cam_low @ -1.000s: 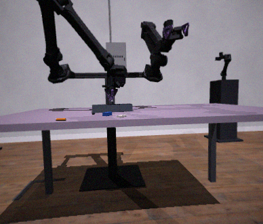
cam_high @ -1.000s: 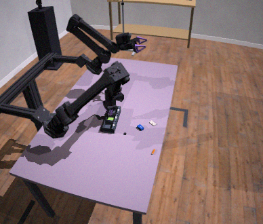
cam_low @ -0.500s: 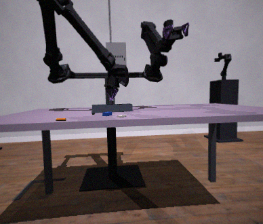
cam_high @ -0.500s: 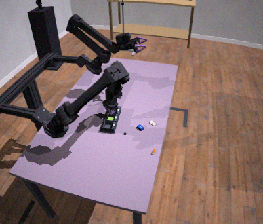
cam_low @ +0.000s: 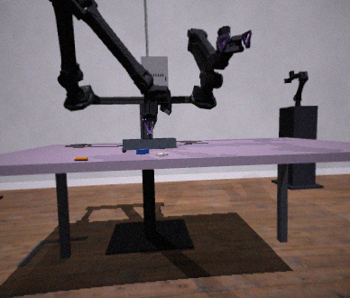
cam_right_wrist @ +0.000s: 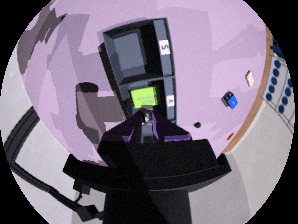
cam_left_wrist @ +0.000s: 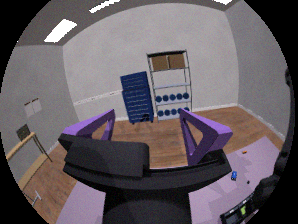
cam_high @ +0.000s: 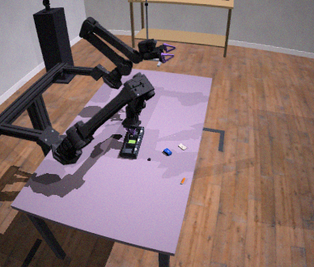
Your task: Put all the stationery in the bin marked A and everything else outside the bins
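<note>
Now: right hand 60 mm above the dark bin, 10 mm to the left of it and 10 mm short of it. From my right hand the other things lie so: black item (130 mm ahead, 120 mm to the right, 70 mm below); green item (70 mm below, 10 mm to the right); blue item (220 mm ahead, 70 mm below, 40 mm to the right).
</note>
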